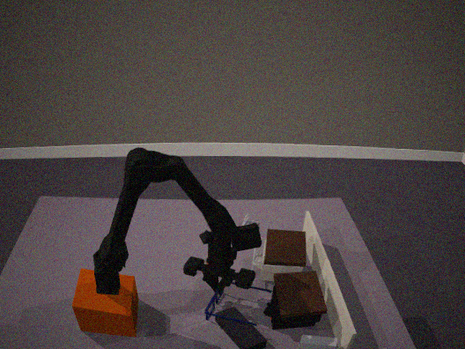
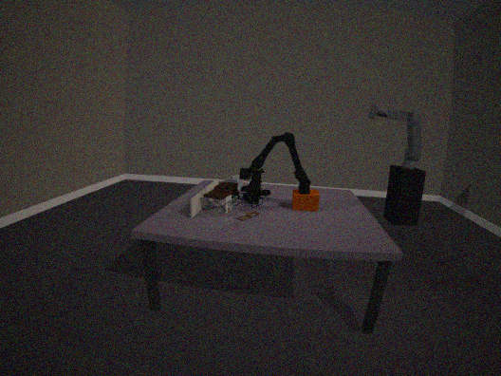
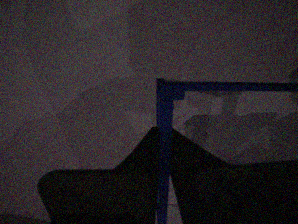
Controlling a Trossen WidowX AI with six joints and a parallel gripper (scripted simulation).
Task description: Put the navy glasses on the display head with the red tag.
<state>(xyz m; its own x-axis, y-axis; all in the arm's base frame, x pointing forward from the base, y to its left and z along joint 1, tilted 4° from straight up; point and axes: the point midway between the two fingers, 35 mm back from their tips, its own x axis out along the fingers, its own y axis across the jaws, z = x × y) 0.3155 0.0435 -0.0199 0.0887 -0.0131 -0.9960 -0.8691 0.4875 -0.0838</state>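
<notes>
Now: the dark flat object 3 cm ahead of my gripper tip and 16 cm to the right of it. The rest, counted from my gripper tip: pale upright panel: 31 cm ahead, 2 cm to the right, 3 cm above.
</notes>
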